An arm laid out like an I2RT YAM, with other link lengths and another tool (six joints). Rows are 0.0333 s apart.
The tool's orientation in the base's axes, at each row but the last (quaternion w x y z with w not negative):
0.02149, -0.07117, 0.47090, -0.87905
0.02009, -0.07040, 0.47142, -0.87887
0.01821, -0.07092, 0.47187, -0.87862
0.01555, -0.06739, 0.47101, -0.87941
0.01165, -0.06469, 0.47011, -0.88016
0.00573, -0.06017, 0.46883, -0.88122
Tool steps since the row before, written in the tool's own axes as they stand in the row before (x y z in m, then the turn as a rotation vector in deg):
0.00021, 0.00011, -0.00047, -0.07, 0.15, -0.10
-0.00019, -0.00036, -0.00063, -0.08, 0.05, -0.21
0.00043, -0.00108, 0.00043, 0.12, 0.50, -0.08
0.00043, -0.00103, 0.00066, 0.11, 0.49, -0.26
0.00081, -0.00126, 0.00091, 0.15, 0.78, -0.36
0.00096, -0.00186, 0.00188, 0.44, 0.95, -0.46
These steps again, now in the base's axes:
-0.00028, 0.00030, -0.00033, 0.05, 0.01, -0.19
0.00011, 0.00074, -0.00006, 0.05, 0.15, -0.16
-0.00033, 0.00020, 0.00118, -0.15, -0.22, -0.45
-0.00030, -0.00001, 0.00126, -0.16, -0.07, -0.54
-0.00064, -0.00011, 0.00163, -0.23, -0.15, -0.83
-0.00066, -0.00057, 0.00267, -0.53, -0.18, -1.00

